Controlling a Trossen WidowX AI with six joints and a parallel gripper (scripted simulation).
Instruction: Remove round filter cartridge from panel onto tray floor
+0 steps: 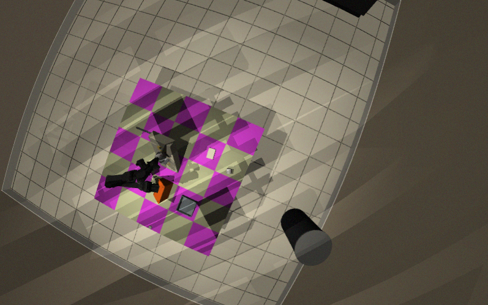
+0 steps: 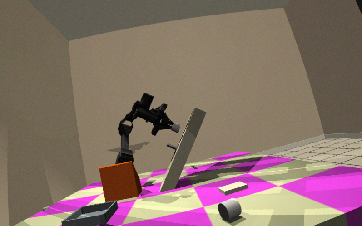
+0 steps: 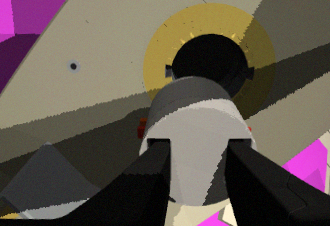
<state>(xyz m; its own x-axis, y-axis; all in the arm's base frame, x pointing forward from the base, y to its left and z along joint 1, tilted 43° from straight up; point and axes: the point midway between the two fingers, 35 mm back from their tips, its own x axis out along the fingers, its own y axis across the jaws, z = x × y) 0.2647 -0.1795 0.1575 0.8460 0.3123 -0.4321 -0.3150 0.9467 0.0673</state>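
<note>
Right now my gripper tip is 10 mm short of the round filter cartridge and 10 mm above it. Round my gripper tip: flat beige slab: 310 mm to the right, 280 mm below, 130 mm ahead; then grey tray: 390 mm behind, 280 mm below, 250 mm to the right.
</note>
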